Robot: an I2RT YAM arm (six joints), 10 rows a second.
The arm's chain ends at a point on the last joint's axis. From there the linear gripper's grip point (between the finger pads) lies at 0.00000 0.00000 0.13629 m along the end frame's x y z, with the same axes.
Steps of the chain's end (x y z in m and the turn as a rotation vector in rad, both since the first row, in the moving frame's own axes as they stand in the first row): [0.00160, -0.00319, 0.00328, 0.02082, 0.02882, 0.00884]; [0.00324, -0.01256, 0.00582, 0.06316, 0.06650, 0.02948]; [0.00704, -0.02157, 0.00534, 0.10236, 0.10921, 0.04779]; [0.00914, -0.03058, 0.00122, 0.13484, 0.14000, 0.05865]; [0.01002, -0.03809, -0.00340, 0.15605, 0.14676, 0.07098]
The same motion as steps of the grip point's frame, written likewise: [0.00554, -0.00601, 0.00319, 0.02082, 0.02882, 0.00884]; [0.01242, -0.02102, 0.00525, 0.06316, 0.06650, 0.02948]; [0.02220, -0.03511, 0.00382, 0.10236, 0.10921, 0.04779]; [0.02863, -0.04827, -0.00135, 0.13484, 0.14000, 0.05865]; [0.03060, -0.05847, -0.00651, 0.15605, 0.14676, 0.07098]
